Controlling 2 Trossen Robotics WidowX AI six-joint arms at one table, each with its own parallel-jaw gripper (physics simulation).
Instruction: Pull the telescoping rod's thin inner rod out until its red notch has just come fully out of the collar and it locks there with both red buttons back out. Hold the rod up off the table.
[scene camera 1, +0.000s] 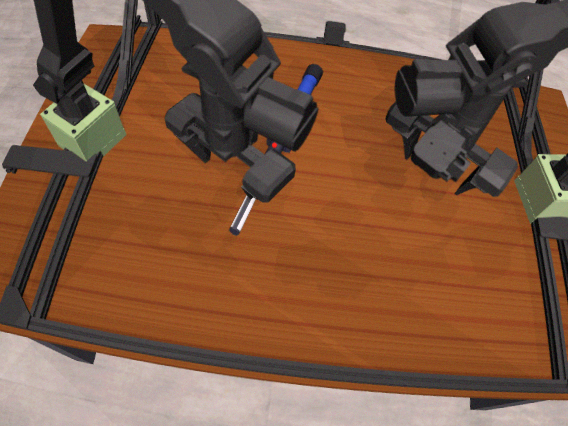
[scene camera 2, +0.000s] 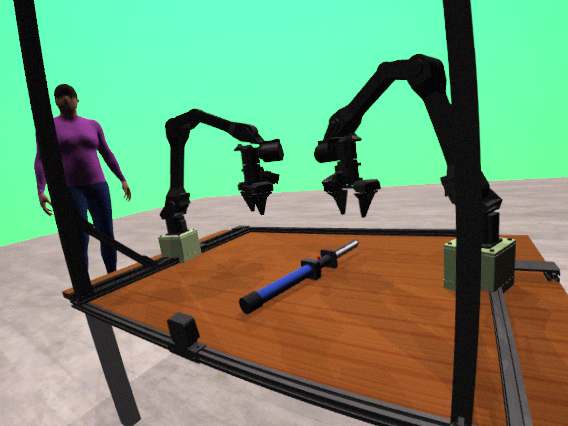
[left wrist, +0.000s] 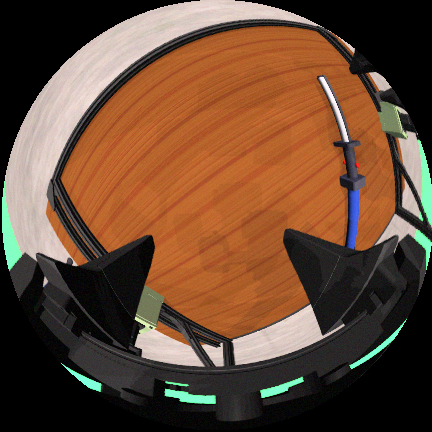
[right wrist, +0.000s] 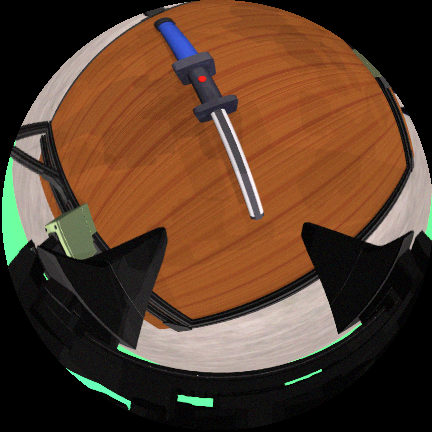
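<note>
The telescoping rod lies on the table, its blue tube (scene camera 1: 309, 84) (scene camera 2: 285, 283) (left wrist: 354, 215) (right wrist: 178, 41) toward the side with the small black block. Its dark collar (scene camera 2: 327, 261) (left wrist: 351, 159) (right wrist: 206, 87) has a flange at each end. A red button (scene camera 1: 274, 145) (scene camera 2: 319, 257) (left wrist: 357, 165) (right wrist: 202, 79) shows on it; the left wrist view shows red on both sides. The silver inner rod (scene camera 1: 243, 216) (scene camera 2: 347, 247) (left wrist: 336, 110) (right wrist: 235, 160) sticks out; no red notch shows on it. My right gripper (scene camera 1: 229, 177) (scene camera 2: 353, 215) (right wrist: 236, 232) is open above the table. My left gripper (scene camera 1: 433, 176) (scene camera 2: 258, 212) (left wrist: 219, 239) is open, high and off to the rod's side.
Black rails (scene camera 1: 300, 357) (scene camera 2: 320, 384) edge the wooden table (scene camera 1: 350, 310) (scene camera 2: 225, 250). A small black block (scene camera 1: 335, 32) (scene camera 2: 183, 328) stands on one rail. Upright posts (scene camera 2: 465, 150) rise at the corners. A person (scene camera 2: 82, 150) stands beyond the table.
</note>
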